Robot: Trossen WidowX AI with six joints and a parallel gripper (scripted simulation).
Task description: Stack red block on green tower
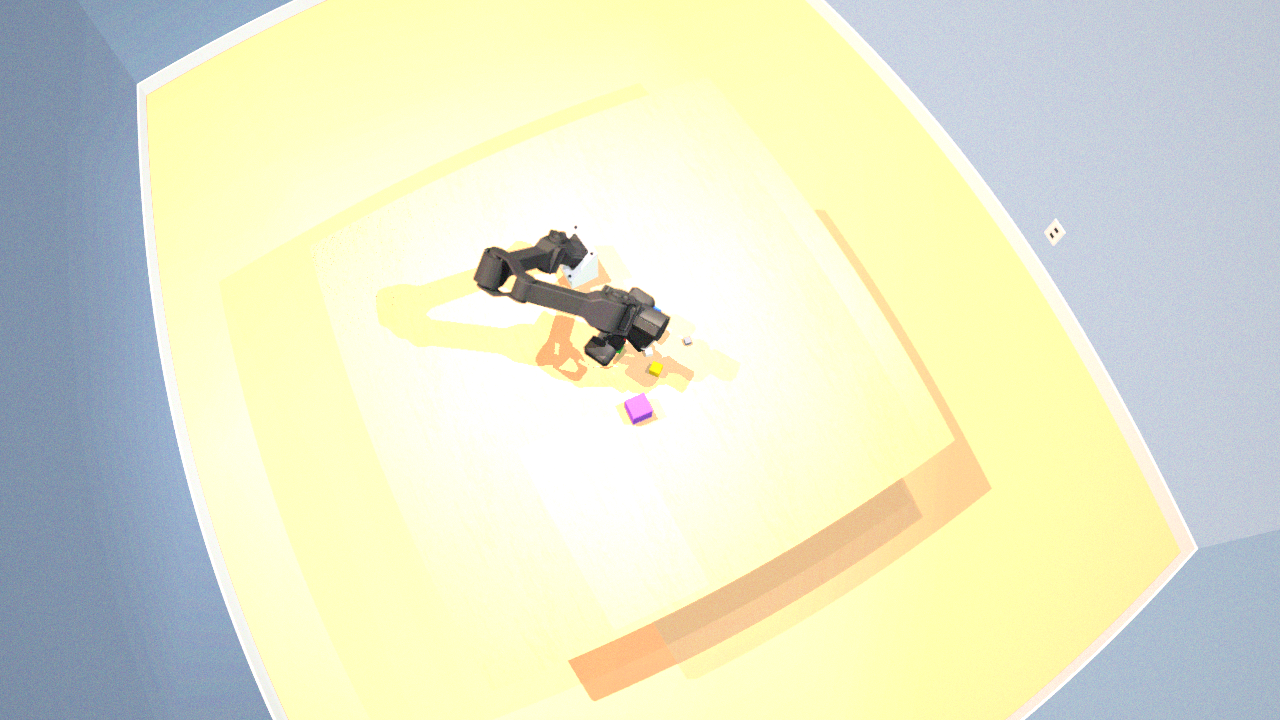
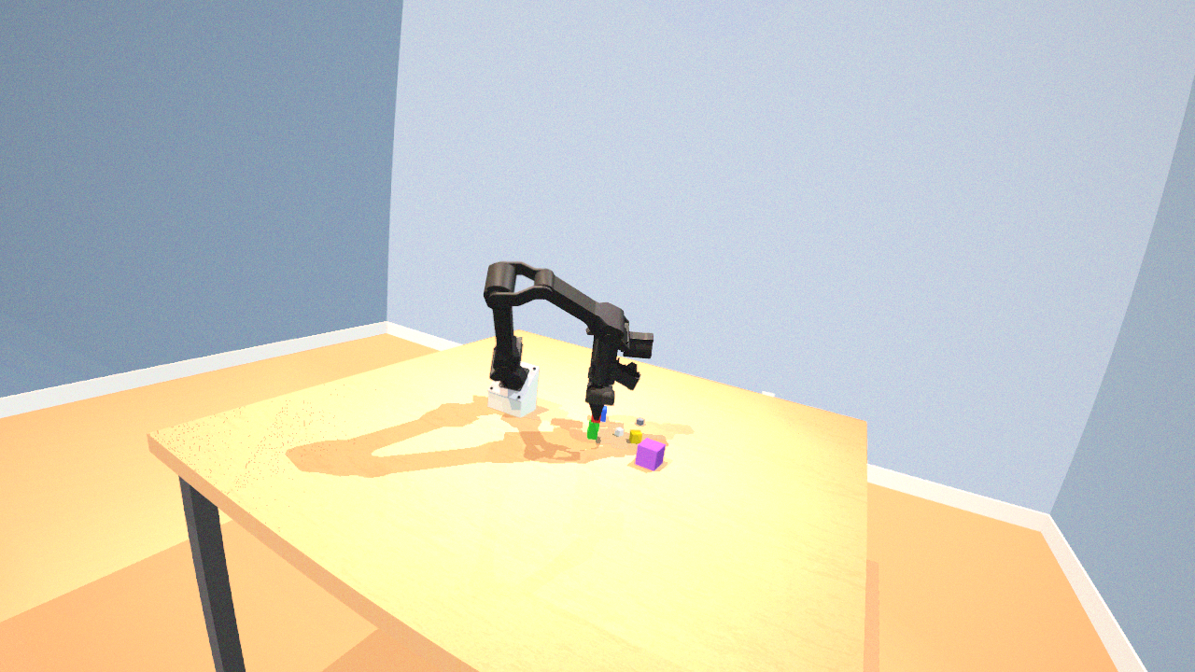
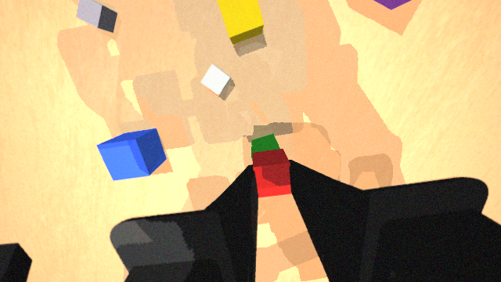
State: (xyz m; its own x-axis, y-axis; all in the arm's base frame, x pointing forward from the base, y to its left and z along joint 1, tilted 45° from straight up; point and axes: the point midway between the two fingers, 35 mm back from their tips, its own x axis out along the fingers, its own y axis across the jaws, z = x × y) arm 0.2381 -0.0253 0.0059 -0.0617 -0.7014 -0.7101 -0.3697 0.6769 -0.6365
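Right now my gripper tip is right at the red block. From my gripper tip the other things lie so: blue block: 110 mm to the left, 30 mm below, 30 mm behind; small white block: 50 mm to the left, 40 mm below, 40 mm ahead; yellow block: 90 mm ahead, 40 mm to the left, 40 mm below.
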